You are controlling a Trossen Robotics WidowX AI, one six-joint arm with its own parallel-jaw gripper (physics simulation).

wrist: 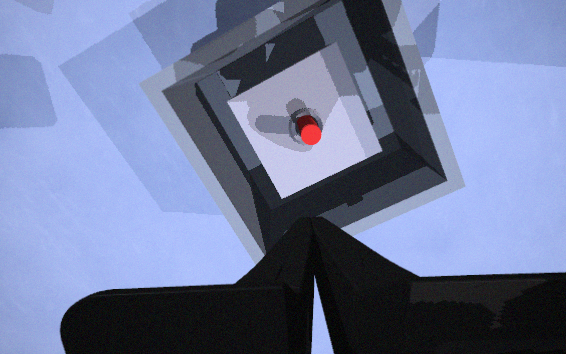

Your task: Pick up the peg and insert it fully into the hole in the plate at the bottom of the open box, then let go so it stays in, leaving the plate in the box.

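Frame: origin at the arm's base, x ahead, y left, z up, level; millimetres.
Seen in the pictures: gripper, fingertip midpoint: point(310, 229).
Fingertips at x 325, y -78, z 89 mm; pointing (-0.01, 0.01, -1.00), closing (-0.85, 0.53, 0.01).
A point is followed by its place in that frame.
The red peg point(310, 134) @(z -27, x 311, y -80 mm) stands in the hole of the pale plate point(280, 170) @(z -57, x 349, y -62 mm), its round top end facing the camera. How deep it sits cannot be told from this view. The plate lies on the bottom of the open dark box point(216, 165) @(z -32, x 379, y -99 mm), turned at an angle. My gripper point(310, 229) @(z 89, x 325, y -78 mm) is shut with its fingertips together and nothing between them. In the view the tips overlap the near wall of the box, apart from the peg.
The box's light grey rim point(452, 172) @(z -17, x 246, y -5 mm) surrounds the plate on all sides. The blue table surface point(125, 250) @(z -115, x 550, y -69 mm) extends around the box, with shadows falling at the left and the top.
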